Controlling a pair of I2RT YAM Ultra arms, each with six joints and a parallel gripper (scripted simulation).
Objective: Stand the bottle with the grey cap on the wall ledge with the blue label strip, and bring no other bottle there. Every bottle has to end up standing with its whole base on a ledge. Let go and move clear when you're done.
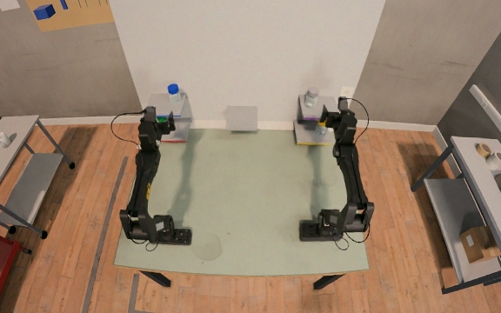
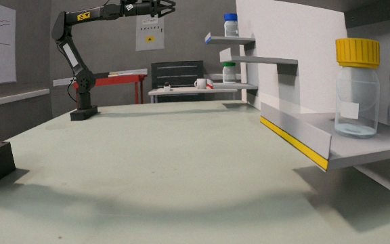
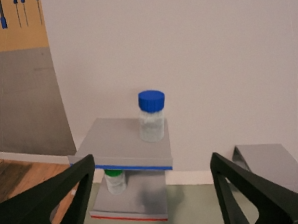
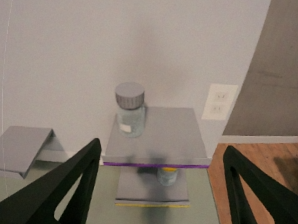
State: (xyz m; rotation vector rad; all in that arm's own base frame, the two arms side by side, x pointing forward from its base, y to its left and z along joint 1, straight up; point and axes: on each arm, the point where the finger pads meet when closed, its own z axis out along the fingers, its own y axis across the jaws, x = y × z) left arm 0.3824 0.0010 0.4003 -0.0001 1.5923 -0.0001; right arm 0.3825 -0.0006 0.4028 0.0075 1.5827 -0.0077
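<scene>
Right now the grey-capped bottle is 20 cm ahead of my right hand, 4 cm to the left of it and 12 cm below it. Round my right hand: yellow-capped bottle (19 cm ahead, 5 cm to the right, 31 cm below); blue-capped bottle (23 cm ahead, 73 cm to the left, 12 cm below); yellow strip (11 cm ahead, 1 cm to the right, 36 cm below).
</scene>
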